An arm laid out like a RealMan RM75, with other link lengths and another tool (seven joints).
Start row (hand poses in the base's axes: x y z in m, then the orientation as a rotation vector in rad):
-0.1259 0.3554 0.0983 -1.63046 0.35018 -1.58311
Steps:
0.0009 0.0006 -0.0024 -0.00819 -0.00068 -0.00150
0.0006 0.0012 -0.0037 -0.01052 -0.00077 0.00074
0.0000 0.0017 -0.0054 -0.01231 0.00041 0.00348
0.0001 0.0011 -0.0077 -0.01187 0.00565 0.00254
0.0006 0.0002 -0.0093 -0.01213 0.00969 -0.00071
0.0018 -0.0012 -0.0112 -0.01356 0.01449 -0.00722
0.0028 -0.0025 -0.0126 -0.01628 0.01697 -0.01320
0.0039 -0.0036 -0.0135 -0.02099 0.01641 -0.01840
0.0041 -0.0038 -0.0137 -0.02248 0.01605 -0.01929
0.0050 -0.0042 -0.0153 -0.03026 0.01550 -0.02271
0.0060 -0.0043 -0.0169 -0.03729 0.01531 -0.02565
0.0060 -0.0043 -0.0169 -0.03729 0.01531 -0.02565
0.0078 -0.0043 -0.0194 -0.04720 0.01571 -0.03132
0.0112 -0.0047 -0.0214 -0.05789 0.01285 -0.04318
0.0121 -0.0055 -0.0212 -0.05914 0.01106 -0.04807
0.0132 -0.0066 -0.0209 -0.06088 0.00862 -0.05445
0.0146 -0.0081 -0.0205 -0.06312 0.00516 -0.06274
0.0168 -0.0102 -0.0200 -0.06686 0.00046 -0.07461
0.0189 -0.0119 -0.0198 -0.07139 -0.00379 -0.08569
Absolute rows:
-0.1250 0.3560 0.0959 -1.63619 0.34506 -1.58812
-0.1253 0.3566 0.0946 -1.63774 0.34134 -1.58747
-0.1259 0.3571 0.0929 -1.63992 0.33826 -1.58525
-0.1258 0.3565 0.0906 -1.64407 0.34216 -1.58176
-0.1253 0.3556 0.0890 -1.64789 0.34691 -1.58119
-0.1241 0.3542 0.0871 -1.65344 0.35403 -1.58293
-0.1231 0.3529 0.0857 -1.65797 0.35852 -1.58659
-0.1220 0.3518 0.0848 -1.66141 0.35926 -1.59282
-0.1218 0.3516 0.0846 -1.66229 0.35874 -1.59438
-0.1209 0.3512 0.0830 -1.66796 0.35563 -1.60054
-0.1199 0.3511 0.0814 -1.67334 0.35284 -1.60576
-0.1199 0.3511 0.0814 -1.67334 0.35284 -1.60576
-0.1181 0.3511 0.0789 -1.68157 0.35058 -1.61374
-0.1147 0.3507 0.0769 -1.68797 0.35139 -1.62922
-0.1138 0.3499 0.0771 -1.68768 0.35379 -1.63480
-0.1127 0.3488 0.0774 -1.68727 0.35677 -1.64220
-0.1113 0.3473 0.0778 -1.68644 0.36051 -1.65203
-0.1091 0.3452 0.0783 -1.68584 0.36562 -1.66614
-0.1070 0.3435 0.0785 -1.68613 0.36968 -1.67964

